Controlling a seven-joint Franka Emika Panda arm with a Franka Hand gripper.
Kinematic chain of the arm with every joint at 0, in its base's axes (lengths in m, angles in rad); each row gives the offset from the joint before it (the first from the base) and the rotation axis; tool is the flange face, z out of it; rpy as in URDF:
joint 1: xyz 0 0 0.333 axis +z
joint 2: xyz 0 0 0 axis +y
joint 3: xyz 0 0 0.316 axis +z
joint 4: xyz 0.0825 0 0 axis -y
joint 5: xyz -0.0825 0 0.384 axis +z
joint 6: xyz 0 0 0 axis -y
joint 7: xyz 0.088 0 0 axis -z
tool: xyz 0 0 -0.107 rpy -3.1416 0 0
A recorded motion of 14 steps. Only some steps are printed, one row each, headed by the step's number.
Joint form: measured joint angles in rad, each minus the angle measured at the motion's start. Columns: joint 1, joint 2, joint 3, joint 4, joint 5, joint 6, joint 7.
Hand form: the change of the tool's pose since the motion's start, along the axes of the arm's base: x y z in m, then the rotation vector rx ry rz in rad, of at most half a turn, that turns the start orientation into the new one. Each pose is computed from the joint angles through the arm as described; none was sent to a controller.
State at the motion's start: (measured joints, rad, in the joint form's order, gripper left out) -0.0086 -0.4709 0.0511 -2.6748 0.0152 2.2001 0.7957
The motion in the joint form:
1: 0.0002 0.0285 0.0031 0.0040 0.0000 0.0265 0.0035
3: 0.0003 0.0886 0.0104 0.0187 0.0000 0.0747 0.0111
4: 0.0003 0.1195 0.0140 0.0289 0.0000 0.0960 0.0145
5: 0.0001 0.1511 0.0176 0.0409 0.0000 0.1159 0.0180
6: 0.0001 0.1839 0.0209 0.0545 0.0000 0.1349 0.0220
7: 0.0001 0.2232 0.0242 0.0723 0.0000 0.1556 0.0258
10: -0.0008 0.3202 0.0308 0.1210 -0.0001 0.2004 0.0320
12: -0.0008 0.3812 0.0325 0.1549 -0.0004 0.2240 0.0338
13: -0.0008 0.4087 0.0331 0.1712 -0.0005 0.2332 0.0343
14: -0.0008 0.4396 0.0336 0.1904 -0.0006 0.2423 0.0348
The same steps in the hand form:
1: 0.0052 0.0014 -0.0067 -0.0002 -0.0020 -0.0001
3: 0.0167 0.0047 -0.0193 -0.0003 -0.0048 -0.0001
4: 0.0228 0.0064 -0.0253 0.0001 -0.0054 0.0004
5: 0.0292 0.0081 -0.0311 0.0007 -0.0057 0.0005
6: 0.0359 0.0099 -0.0371 0.0017 -0.0055 0.0002
7: 0.0440 0.0119 -0.0442 0.0034 -0.0046 0.0001
10: 0.0644 0.0159 -0.0619 0.0087 -0.0010 0.0005
12: 0.0773 0.0178 -0.0734 0.0128 0.0026 0.0009
13: 0.0832 0.0186 -0.0786 0.0148 0.0047 0.0011
14: 0.0899 0.0195 -0.0845 0.0170 0.0074 0.0012

